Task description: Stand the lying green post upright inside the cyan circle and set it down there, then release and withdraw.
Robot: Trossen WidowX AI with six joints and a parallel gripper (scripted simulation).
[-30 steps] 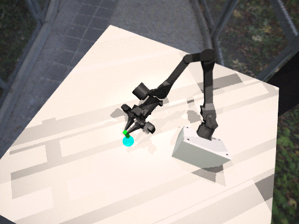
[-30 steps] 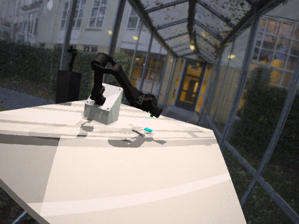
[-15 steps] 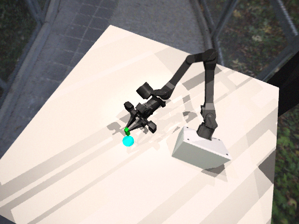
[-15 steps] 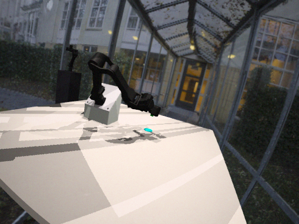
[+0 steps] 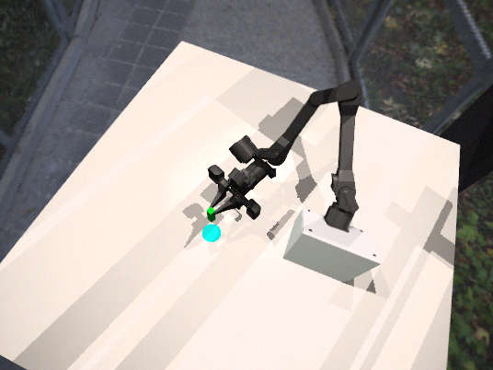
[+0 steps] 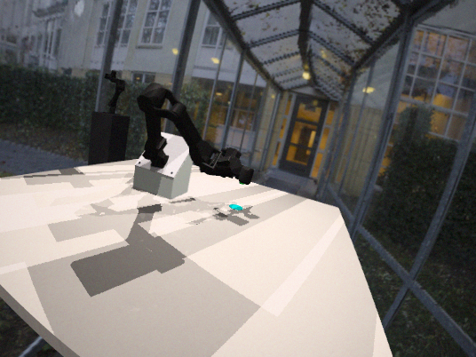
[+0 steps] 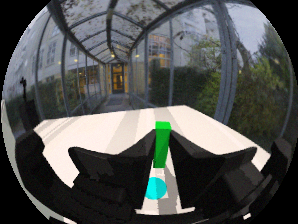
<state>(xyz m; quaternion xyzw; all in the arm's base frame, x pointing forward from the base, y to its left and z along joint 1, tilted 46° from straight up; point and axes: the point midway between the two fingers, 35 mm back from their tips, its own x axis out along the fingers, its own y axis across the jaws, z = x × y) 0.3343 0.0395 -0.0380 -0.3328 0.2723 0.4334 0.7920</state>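
Now: the cyan circle 160 mm below my gripper tip. From my gripper tip the other things lie so: green post: 20 mm below.
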